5 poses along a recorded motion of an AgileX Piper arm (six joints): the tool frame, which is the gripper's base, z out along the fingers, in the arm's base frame.
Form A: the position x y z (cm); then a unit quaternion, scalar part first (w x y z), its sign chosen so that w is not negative.
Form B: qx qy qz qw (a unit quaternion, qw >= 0); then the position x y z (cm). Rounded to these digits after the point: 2 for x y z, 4 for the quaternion.
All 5 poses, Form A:
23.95, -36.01, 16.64, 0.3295, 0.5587, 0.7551, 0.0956
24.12, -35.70, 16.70, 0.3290, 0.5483, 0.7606, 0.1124
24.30, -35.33, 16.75, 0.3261, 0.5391, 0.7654, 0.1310
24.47, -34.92, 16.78, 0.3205, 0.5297, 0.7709, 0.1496
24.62, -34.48, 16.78, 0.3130, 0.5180, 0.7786, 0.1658
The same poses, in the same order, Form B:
0.5587, 0.7551, 0.0956, 0.3295, 23.95, -36.01, 16.64
0.5483, 0.7606, 0.1124, 0.3290, 24.12, -35.70, 16.70
0.5391, 0.7654, 0.1310, 0.3261, 24.30, -35.33, 16.75
0.5297, 0.7709, 0.1496, 0.3205, 24.47, -34.92, 16.78
0.5180, 0.7786, 0.1658, 0.3130, 24.62, -34.48, 16.78

